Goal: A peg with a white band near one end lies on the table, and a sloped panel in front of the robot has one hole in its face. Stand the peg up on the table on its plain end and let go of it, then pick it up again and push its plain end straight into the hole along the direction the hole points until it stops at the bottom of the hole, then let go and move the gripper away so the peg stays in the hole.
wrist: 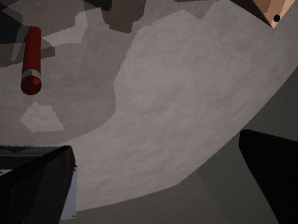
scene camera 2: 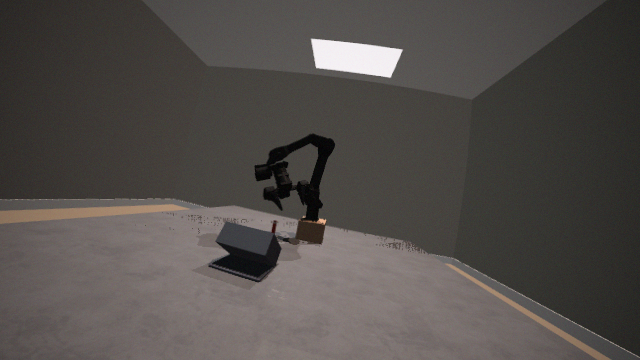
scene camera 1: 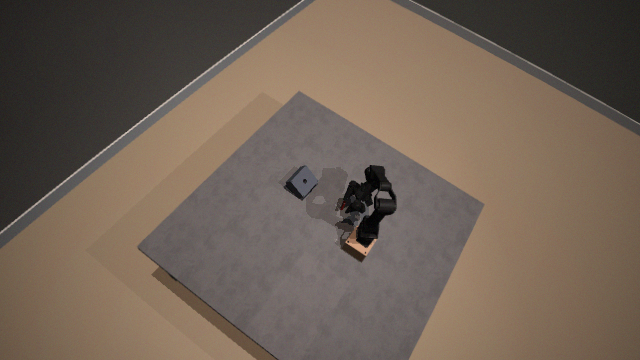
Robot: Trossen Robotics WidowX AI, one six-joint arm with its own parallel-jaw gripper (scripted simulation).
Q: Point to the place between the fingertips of my gripper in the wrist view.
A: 158, 148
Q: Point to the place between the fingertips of my gripper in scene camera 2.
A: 293, 207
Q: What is my gripper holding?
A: Nothing.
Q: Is my gripper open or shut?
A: Open.
